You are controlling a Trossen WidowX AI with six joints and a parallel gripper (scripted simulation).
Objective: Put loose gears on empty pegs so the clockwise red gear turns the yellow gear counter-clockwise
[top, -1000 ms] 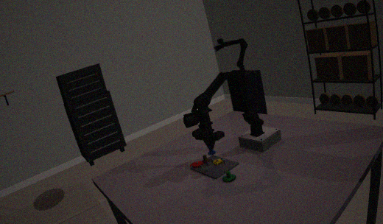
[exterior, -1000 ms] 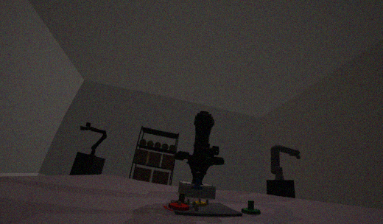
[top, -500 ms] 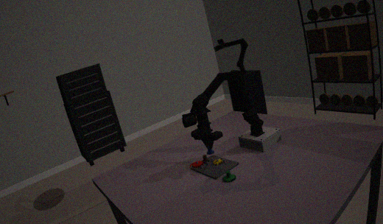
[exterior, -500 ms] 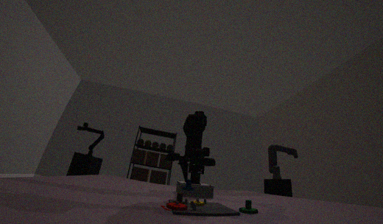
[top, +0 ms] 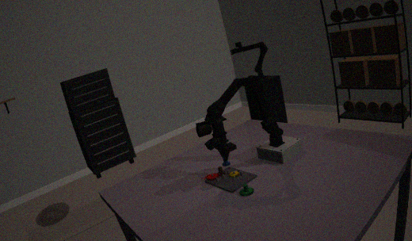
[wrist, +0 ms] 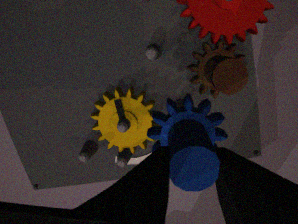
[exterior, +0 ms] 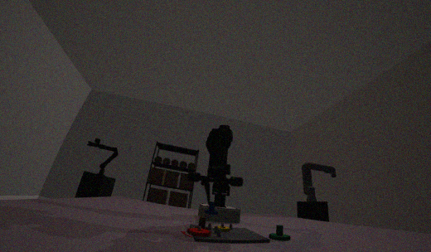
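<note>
Right now my gripper tip is 10 mm above the blue gear. Also, from my gripper tip: green gear 220 mm to the left, 70 mm below, 50 mm ahead; red gear 80 mm ahead, 70 mm below, 40 mm to the right; yellow gear 70 mm below, 40 mm to the left, 10 mm behind.
</note>
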